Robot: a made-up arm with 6 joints.
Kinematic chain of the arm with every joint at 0, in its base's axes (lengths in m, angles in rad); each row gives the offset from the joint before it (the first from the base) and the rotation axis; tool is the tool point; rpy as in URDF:
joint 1: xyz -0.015 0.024 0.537 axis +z
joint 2: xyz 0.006 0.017 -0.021 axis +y
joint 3: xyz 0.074 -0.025 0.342 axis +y
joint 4: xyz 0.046 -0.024 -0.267 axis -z
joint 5: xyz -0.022 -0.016 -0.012 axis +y
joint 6: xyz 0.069 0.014 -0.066 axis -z
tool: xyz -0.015 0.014 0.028 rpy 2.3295 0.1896 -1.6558
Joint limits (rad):
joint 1: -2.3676..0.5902
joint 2: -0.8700..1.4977
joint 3: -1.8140..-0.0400
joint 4: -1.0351..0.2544
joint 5: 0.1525..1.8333
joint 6: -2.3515..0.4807
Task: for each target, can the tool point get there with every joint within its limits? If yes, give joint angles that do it. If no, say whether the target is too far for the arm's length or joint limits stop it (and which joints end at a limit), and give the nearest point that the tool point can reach.
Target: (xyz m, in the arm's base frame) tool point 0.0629 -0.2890 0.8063
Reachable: yes | joints -1.1193 -0.2822 -1.1278 -0.2704 1.5369 -1.7946
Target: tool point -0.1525 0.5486 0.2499
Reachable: no: joint limits stop it (at a limit: joint 1, joint 2, joint 4, joint 6) | nearest point -0.1152 0.0785 0.3556 | short by 0.483 m
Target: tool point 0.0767 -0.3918 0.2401
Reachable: yes | joints -1.1878 1.1564 -1.2536 -0.7699 1.1744 -1.9872
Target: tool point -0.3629 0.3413 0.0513
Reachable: no: joint limits stop it (at a limit: joint 1, joint 2, joint 4, joint 5, joint 6) | nearest point -0.1949 0.0013 0.2015 | short by 0.408 m
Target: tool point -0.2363 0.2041 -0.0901
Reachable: no: joint limits stop it (at a limit: joint 1, joint 2, joint 4, joint 6) | nearest point -0.2072 -0.0332 0.1625 | short by 0.348 m
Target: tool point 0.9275 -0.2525 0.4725
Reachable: no: too far | nearest point 0.6011 -0.1567 0.4877 | short by 0.341 m
